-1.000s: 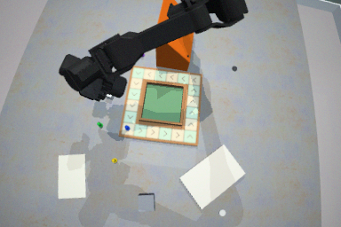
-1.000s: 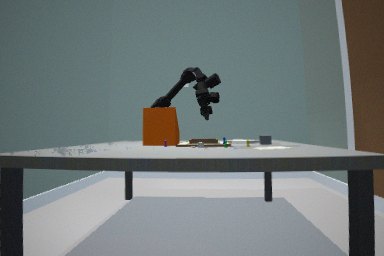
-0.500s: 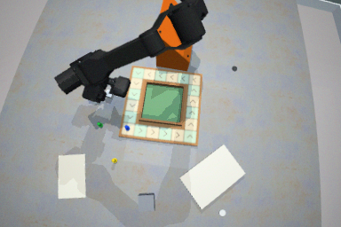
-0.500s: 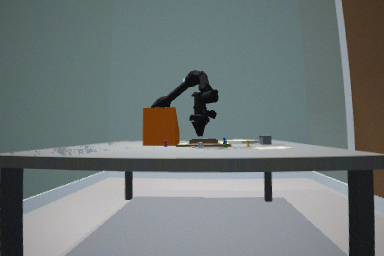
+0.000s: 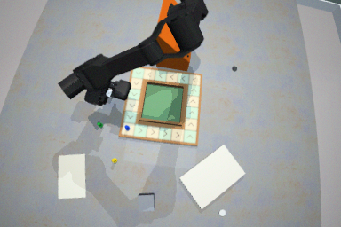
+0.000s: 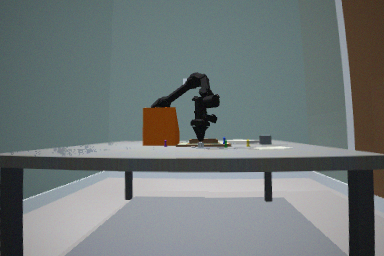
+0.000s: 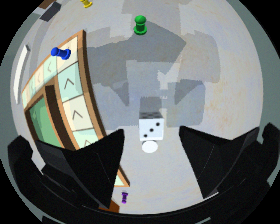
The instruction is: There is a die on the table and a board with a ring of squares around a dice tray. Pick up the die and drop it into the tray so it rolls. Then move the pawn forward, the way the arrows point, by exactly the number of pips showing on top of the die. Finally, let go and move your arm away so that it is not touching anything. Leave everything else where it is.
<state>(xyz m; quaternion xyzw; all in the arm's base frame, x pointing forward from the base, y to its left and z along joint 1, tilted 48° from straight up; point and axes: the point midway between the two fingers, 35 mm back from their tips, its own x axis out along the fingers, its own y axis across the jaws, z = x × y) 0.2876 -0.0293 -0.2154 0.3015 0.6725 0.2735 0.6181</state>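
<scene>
Right now my gripper tip is 2 cm above the white die. The rest, counted from my gripper tip: green pawn (12 cm ahead, 2 cm below); then blue pawn (11 cm ahead, 10 cm to the left); then green dice tray (1 cm behind, 21 cm to the left, 3 cm below).
</scene>
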